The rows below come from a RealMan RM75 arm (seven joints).
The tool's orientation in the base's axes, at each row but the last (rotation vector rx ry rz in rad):
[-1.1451, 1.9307, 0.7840]
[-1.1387, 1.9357, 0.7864]
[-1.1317, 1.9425, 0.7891]
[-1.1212, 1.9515, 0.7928]
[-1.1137, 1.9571, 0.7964]
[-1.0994, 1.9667, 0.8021]
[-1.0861, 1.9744, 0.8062]
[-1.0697, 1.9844, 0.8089]
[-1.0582, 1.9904, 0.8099]
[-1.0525, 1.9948, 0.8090]
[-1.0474, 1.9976, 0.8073]
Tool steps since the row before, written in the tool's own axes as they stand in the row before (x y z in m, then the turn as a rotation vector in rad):
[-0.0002, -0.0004, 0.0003, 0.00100, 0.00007, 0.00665]
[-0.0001, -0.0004, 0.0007, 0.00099, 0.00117, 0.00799]
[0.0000, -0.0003, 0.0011, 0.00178, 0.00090, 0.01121]
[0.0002, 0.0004, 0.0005, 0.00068, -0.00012, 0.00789]
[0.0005, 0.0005, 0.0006, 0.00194, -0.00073, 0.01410]
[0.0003, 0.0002, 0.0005, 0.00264, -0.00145, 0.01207]
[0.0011, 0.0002, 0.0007, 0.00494, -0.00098, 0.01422]
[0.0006, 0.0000, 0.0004, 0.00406, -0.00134, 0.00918]
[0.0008, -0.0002, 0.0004, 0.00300, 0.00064, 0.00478]
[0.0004, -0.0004, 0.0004, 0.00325, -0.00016, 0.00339]
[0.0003, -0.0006, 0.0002, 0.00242, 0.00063, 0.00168]
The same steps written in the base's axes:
[0.0005, 0.0002, 0.0000, 0.00153, 0.00487, -0.00438]
[0.0006, 0.0004, -0.0003, 0.00093, 0.00639, -0.00495]
[0.0006, 0.0007, -0.0006, 0.00184, 0.00848, -0.00737]
[-0.0003, 0.0005, -0.0004, 0.00217, 0.00590, -0.00482]
[-0.0004, 0.0005, -0.0007, 0.00407, 0.01000, -0.00930]
[-0.0001, 0.0004, -0.0005, 0.00386, 0.00778, -0.00890]
[-0.0004, 0.0002, -0.0012, 0.00322, 0.00873, -0.01188]
[-0.0001, 0.0001, -0.0007, 0.00236, 0.00495, -0.00851]
[0.0000, -0.0001, -0.0009, -0.00028, 0.00284, -0.00491]
[0.0003, 0.0000, -0.0006, -0.00012, 0.00127, -0.00452]
[0.0005, -0.0002, -0.0005, -0.00100, 0.00064, -0.00277]

